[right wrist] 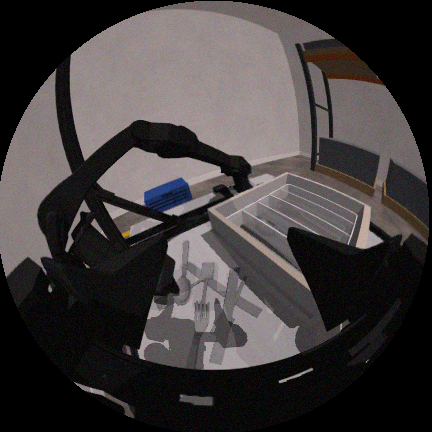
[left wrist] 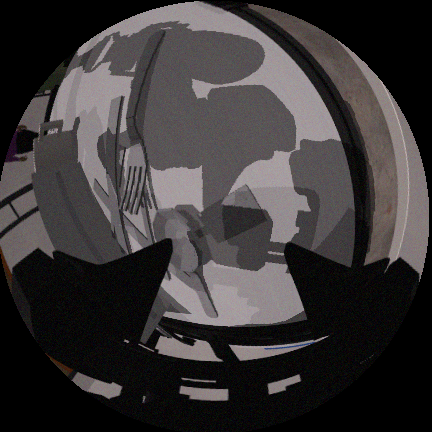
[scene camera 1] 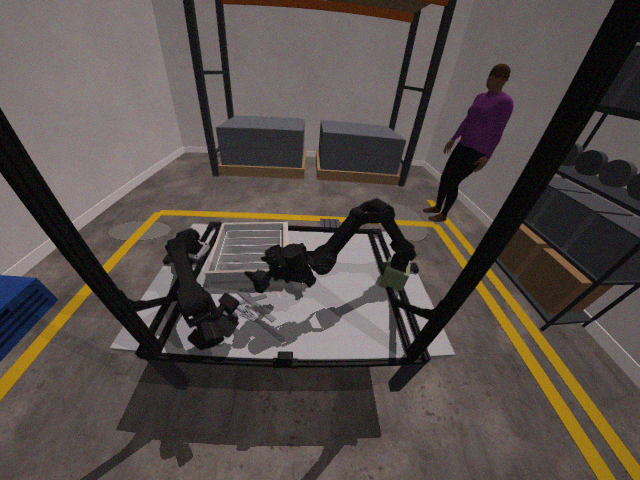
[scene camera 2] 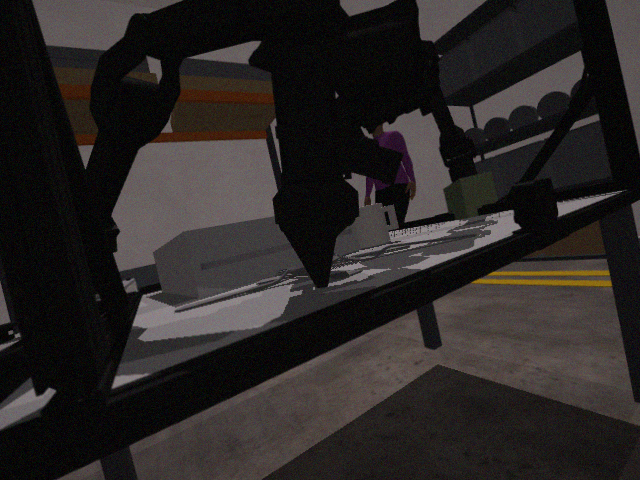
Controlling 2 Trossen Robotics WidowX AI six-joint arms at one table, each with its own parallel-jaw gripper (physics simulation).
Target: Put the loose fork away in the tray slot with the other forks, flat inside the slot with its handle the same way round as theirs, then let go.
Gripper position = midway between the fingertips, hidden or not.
My right gripper (scene camera 1: 253,265) is open, holding nothing. Further things: my left gripper (scene camera 2: 319,268) and a cutlery tray (scene camera 1: 256,242).
My left gripper shows as well in the right wrist view (right wrist: 162,291), in the left wrist view (left wrist: 230,247) and in scene camera 1 (scene camera 1: 222,326). My right gripper is seen too in the right wrist view (right wrist: 228,237). The cutlery tray is seen too in the right wrist view (right wrist: 316,214).
